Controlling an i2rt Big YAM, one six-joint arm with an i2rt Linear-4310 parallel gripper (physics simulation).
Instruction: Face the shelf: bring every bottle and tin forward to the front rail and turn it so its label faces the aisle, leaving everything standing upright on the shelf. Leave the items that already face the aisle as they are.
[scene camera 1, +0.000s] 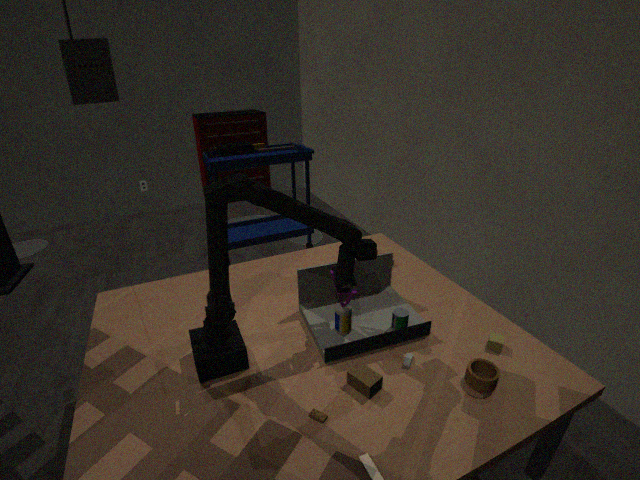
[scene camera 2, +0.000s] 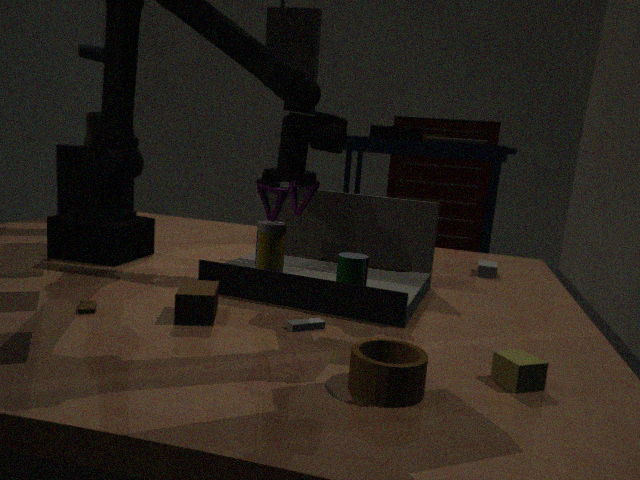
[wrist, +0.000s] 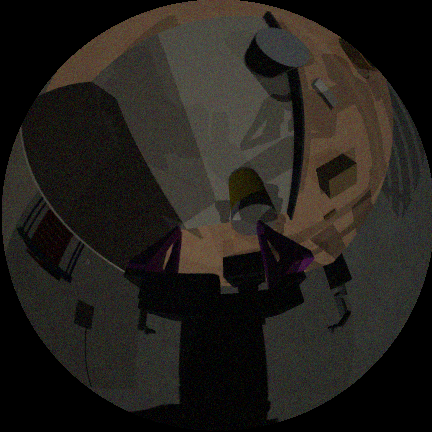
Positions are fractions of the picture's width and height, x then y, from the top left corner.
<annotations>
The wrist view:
my gripper: 0.50, 0.52
green tin: 0.63, 0.12, on a grey shelf tray
brown box: 0.78, 0.41, on the table
dark front rail: 0.68, 0.18
back wall: 0.18, 0.40
grey shelf tray: 0.43, 0.26
</annotations>
